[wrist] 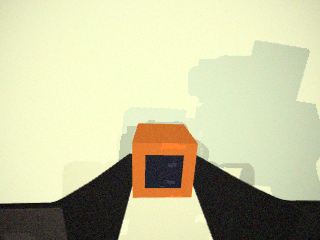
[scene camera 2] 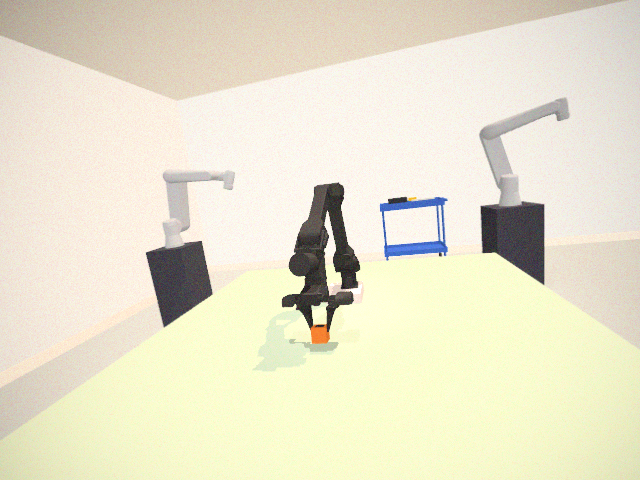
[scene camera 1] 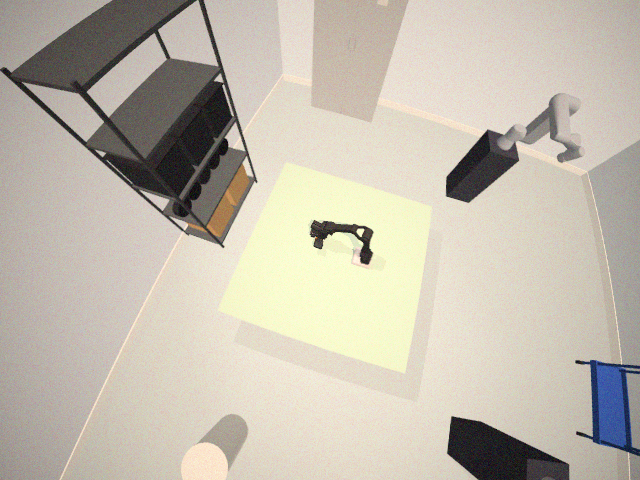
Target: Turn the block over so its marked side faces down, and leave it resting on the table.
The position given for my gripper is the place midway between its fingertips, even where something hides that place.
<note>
My gripper point(scene camera 2: 320, 331) holds an orange block point(wrist: 163, 155).
My gripper shows as well in the wrist view point(wrist: 162, 159).
</note>
